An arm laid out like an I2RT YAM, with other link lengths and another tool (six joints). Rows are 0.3 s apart.
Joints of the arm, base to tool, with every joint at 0 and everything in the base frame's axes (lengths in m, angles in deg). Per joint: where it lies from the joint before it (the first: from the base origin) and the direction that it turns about. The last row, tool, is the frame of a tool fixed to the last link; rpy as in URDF.
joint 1: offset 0 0 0.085 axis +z
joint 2: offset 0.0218 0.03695 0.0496 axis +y
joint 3: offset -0.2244 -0.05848 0 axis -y
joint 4: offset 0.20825 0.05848 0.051 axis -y
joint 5: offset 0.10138 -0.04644 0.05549 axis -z
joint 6: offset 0.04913 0 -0.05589 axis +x
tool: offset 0.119 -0.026 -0.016 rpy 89 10.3 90
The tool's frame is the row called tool.
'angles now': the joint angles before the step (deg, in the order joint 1, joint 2, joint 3, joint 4, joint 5, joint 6). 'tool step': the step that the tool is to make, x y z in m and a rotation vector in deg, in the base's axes. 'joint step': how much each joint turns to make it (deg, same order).
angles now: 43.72, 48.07, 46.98, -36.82, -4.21, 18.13
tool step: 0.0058, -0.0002, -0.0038, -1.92, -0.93, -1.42
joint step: 1.08, 1.70, -0.01, 1.04, 3.21, -0.04
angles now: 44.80, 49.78, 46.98, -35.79, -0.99, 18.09
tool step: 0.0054, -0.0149, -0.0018, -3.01, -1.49, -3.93
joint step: 0.14, -0.41, 0.00, -1.48, 5.17, 0.10
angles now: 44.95, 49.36, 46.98, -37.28, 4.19, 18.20
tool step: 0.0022, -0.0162, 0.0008, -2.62, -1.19, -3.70
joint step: -0.01, -1.00, 0.35, -2.40, 4.56, 0.33
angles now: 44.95, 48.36, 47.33, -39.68, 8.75, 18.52
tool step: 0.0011, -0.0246, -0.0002, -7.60, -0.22, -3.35
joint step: -0.02, 1.78, 3.28, -6.36, 6.21, -1.80
